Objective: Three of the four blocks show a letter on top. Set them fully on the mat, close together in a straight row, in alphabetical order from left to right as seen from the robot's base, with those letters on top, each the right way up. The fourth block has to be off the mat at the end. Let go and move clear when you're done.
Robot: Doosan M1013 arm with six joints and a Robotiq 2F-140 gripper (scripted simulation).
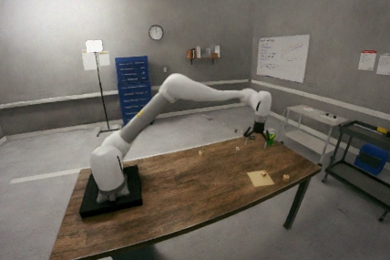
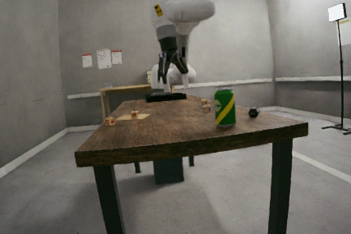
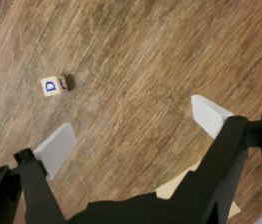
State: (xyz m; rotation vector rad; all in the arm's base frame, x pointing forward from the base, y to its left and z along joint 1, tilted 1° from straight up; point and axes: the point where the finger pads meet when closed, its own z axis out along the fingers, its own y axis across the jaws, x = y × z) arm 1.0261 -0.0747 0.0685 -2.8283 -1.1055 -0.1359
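Now: the tan mat 120 mm behind my hand, 200 mm to the right of it and 120 mm below it. Also, from my hand: green can 290 mm ahead, 90 mm to the left, 60 mm below; then dark object 210 mm ahead, 250 mm to the left, 110 mm below.
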